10 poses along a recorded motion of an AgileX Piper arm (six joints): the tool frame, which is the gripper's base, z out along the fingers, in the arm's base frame.
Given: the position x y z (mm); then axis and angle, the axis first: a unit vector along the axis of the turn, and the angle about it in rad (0 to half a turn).
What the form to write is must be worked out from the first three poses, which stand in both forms.
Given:
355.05 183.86 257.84 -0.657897 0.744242 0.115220 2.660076
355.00 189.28 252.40 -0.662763 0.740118 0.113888 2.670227
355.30 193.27 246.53 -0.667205 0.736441 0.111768 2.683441
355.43 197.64 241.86 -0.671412 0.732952 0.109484 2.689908
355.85 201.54 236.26 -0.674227 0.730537 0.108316 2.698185
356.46 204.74 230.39 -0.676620 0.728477 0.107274 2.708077
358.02 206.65 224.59 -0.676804 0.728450 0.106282 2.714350
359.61 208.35 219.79 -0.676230 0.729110 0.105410 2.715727
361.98 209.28 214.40 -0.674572 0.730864 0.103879 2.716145
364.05 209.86 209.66 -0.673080 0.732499 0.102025 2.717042
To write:
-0.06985 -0.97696 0.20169 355.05; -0.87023 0.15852 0.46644 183.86; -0.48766 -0.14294 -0.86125 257.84; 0 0 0 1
-0.06034 -0.97927 0.19336 355.00; -0.87584 0.14487 0.46035 189.28; -0.47882 -0.14157 -0.86642 252.40; 0 0 0 1
-0.05246 -0.98148 0.18427 355.30; -0.88261 0.13189 0.45123 193.27; -0.46718 -0.13897 -0.87318 246.53; 0 0 0 1
-0.04333 -0.98266 0.18027 355.43; -0.88709 0.12085 0.44550 197.64; -0.45957 -0.14061 -0.87694 241.86; 0 0 0 1
-0.03809 -0.98393 0.17442 355.85; -0.89100 0.11247 0.43986 201.54; -0.45241 -0.13865 -0.88096 236.26; 0 0 0 1
-0.03422 -0.98527 0.16755 356.46; -0.89515 0.10477 0.43329 204.74; -0.44446 -0.13516 -0.88554 230.39; 0 0 0 1
-0.03516 -0.98576 0.16444 358.02; -0.89768 0.10347 0.42833 206.65; -0.43924 -0.13256 -0.88854 224.59; 0 0 0 1
-0.03695 -0.98560 0.16501 359.61; -0.89851 0.10504 0.42620 208.35; -0.43740 -0.13251 -0.88945 219.79; 0 0 0 1
-0.04133 -0.98496 0.16775 361.98; -0.89922 0.10985 0.42349 209.28; -0.43555 -0.13334 -0.89023 214.40; 0 0 0 1
-0.04537 -0.98432 0.17048 364.05; -0.90027 0.11425 0.42008 209.86; -0.43297 -0.13442 -0.89133 209.66; 0 0 0 1

